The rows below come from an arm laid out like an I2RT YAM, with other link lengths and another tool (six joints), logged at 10 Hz.
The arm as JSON. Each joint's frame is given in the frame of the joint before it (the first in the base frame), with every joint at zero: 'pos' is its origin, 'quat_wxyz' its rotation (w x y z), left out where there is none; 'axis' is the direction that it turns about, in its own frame. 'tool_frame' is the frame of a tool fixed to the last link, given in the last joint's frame.
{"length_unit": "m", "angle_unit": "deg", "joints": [
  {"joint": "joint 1", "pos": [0.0, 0.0, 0.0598], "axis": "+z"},
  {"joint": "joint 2", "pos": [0.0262, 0.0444, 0.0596], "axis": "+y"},
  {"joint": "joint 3", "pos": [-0.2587, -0.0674, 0.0], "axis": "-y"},
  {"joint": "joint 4", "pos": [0.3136, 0.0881, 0.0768], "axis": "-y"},
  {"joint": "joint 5", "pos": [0.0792, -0.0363, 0.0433], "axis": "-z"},
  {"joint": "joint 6", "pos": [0.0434, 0.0, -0.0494], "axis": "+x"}
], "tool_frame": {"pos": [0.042, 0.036, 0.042], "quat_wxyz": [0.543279, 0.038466, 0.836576, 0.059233]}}
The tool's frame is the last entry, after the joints.
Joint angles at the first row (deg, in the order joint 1, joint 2, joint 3, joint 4, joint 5, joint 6):
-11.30, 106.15, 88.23, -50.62, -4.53, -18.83
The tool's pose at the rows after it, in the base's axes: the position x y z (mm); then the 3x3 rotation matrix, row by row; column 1 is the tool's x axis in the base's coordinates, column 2 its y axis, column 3 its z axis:
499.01 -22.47 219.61; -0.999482 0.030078 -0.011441; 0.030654 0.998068 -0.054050; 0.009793 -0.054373 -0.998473
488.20 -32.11 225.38; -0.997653 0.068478 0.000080; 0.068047 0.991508 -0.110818; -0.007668 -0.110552 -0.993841
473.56 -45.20 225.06; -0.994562 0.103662 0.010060; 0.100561 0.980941 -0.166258; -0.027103 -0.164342 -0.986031
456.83 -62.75 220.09; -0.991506 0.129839 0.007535; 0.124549 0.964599 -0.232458; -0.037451 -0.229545 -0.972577
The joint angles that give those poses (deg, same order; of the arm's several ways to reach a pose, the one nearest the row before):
-11.53, 103.05, 87.37, -50.71, -1.07, -18.33
-12.32, 99.77, 84.63, -49.74, 2.26, -18.35
-13.77, 95.92, 80.22, -47.59, 5.09, -19.20
-15.96, 92.21, 75.49, -45.16, 8.06, -21.51

